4 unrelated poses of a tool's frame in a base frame.
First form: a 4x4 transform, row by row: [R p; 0 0 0 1], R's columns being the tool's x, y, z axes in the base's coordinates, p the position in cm. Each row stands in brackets.
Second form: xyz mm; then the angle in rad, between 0 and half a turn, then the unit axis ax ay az. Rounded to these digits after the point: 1 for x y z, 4 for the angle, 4 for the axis.
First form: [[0.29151 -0.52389 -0.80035 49.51], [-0.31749 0.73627 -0.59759 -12.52], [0.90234 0.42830 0.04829 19.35], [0 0 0 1]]
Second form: 495.1 -125.2 193.5 1.5328 0.5133 -0.8520 0.1033
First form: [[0.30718 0.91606 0.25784 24.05], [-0.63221 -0.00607 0.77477 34.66], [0.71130 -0.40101 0.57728 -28.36], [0 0 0 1]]
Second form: 240.5 346.6 -283.6 1.6316 -0.5890 -0.2271 -0.7756
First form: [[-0.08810 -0.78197 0.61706 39.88], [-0.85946 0.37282 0.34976 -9.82], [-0.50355 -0.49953 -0.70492 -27.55], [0 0 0 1]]
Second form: 398.8 -98.2 -275.5 2.3604 -0.6031 0.7958 -0.0550
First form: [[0.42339 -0.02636 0.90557 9.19], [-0.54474 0.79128 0.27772 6.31], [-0.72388 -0.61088 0.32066 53.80], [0 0 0 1]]
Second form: 91.9 63.1 538.0 1.2998 -0.4611 0.8456 -0.2690
